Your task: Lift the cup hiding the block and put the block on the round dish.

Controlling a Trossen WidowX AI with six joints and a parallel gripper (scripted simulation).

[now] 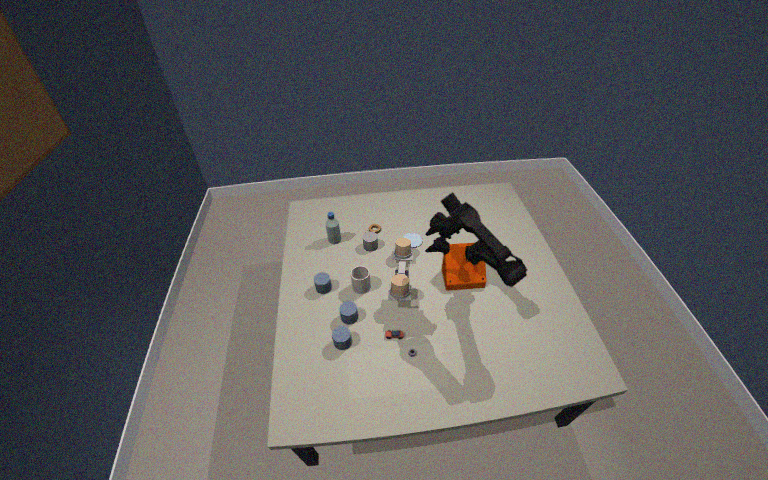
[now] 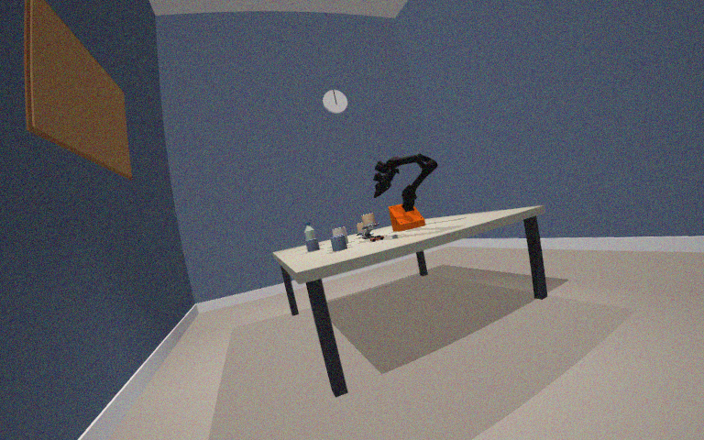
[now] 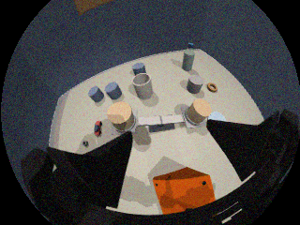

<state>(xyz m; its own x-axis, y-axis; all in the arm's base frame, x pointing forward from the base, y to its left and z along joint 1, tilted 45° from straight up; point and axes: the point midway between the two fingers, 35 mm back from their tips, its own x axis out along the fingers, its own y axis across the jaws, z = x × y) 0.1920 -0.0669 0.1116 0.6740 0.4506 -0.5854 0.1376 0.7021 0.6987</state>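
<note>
Right now the tan cup is 7 cm ahead of my gripper tip, 17 cm to the right of it and 17 cm below it. Round my gripper tip: pale blue round dish 2 cm ahead, 25 cm to the right, 23 cm below; then pale green block 8 cm ahead, 15 cm to the right, 19 cm below; then grey cylinder 22 cm ahead, 21 cm to the right, 20 cm below.
</note>
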